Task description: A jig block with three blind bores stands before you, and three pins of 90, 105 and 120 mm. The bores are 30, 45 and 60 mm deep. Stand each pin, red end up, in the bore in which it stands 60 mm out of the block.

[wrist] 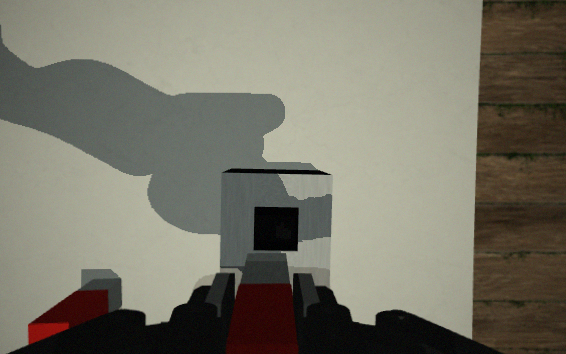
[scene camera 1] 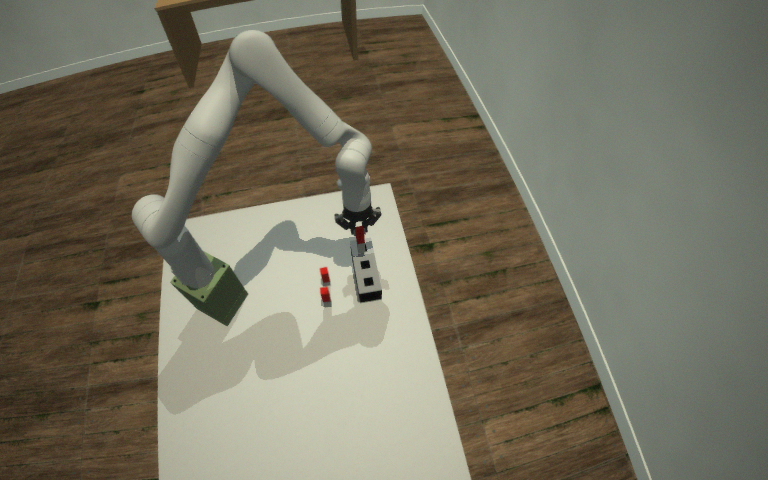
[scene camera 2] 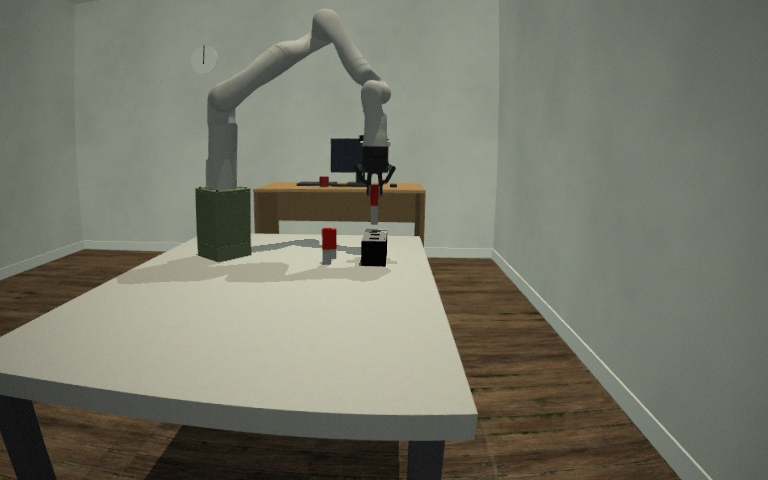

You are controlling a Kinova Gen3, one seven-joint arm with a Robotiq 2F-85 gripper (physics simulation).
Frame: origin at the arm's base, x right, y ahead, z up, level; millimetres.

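Seen in the pictures: gripper, between the fingertips: [wrist: 263,298] [scene camera 1: 359,232] [scene camera 2: 374,197]; arm's base, origin of its link: [scene camera 1: 199,273] [scene camera 2: 222,188].
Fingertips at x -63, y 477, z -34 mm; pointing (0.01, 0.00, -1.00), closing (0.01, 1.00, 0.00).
Pixels of each thing's top centre, then the offset from my fingertips to it. Level surfaces: height alone.
- pin, centre of its top: [scene camera 1: 359,229] [scene camera 2: 374,185] dx +12, dy +0, dz +38 mm
- jig block, centre of its top: [wrist: 274,322] [scene camera 2: 375,234] [scene camera 1: 365,264] dx +52, dy +5, dz -108 mm
- white table, height of its surface: dz -183 mm
My gripper [scene camera 1: 360,228] [scene camera 2: 374,191] [wrist: 263,298] is shut on a pin [scene camera 1: 360,235] [scene camera 2: 374,197] [wrist: 263,320], upright with its red end up and grey end down. The grey lower end hangs over the rear part of the jig block [scene camera 1: 360,273] [scene camera 2: 373,252] [wrist: 237,215], with a small gap above its top. In the wrist view the far bore [wrist: 276,228] lies just beyond the pin's tip. The middle bore [scene camera 1: 365,264] and near bore [scene camera 1: 368,281] are empty. Two other pins [scene camera 1: 324,275] [scene camera 1: 325,294] stand on the table left of the block; one shows in the wrist view [wrist: 82,306].
The white table [scene camera 1: 339,396] [scene camera 2: 254,339] [wrist: 390,100] has its right edge a short way beyond the block. The green robot base [scene camera 1: 223,300] [scene camera 2: 223,223] stands at the left. A wooden desk [scene camera 2: 339,204] with a monitor [scene camera 2: 344,154] stands behind the table.
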